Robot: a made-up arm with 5 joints.
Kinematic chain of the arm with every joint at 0, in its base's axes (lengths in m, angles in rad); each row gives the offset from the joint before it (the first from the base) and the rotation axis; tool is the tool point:
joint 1: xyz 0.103 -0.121 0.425 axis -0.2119 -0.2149 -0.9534
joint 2: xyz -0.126 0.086 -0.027 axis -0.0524 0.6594 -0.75
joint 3: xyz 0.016 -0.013 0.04 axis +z
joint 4: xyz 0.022 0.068 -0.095 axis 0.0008 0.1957 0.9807
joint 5: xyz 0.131 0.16 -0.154 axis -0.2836 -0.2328 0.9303
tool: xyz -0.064 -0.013 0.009
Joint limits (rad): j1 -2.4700..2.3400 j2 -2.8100..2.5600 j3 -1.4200..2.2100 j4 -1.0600..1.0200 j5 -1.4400..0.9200
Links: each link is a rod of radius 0.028 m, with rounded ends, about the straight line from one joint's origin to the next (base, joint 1, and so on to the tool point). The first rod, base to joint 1, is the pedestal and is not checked.
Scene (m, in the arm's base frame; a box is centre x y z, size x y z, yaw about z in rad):
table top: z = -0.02
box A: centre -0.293 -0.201 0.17 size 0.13 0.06 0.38 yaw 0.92
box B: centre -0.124 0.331 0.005 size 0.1 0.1 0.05 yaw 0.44
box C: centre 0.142 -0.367 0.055 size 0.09 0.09 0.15 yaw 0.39
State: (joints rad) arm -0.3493 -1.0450 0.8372 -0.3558 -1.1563
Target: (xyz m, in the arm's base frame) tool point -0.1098 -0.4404 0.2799
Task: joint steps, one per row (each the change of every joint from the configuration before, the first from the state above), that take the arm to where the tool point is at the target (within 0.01 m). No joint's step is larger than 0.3 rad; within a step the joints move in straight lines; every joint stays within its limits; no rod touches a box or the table.
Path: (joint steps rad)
1: -0.2358 -0.1669 -0.0354 -0.1760 -0.0040
2: -0.2357 -0.1669 -0.0355 -0.1761 -0.0040
3: -0.2358 -0.1669 -0.0354 -0.1761 -0.0040
4: -0.2357 -0.1669 -0.0354 -0.1760 -0.0040
5: -0.2573 0.1892 0.2532 0.0901 0.2126
6: -0.2574 0.1892 0.2532 0.0901 0.2127
7: -0.2573 0.1892 0.2532 0.0901 0.2126

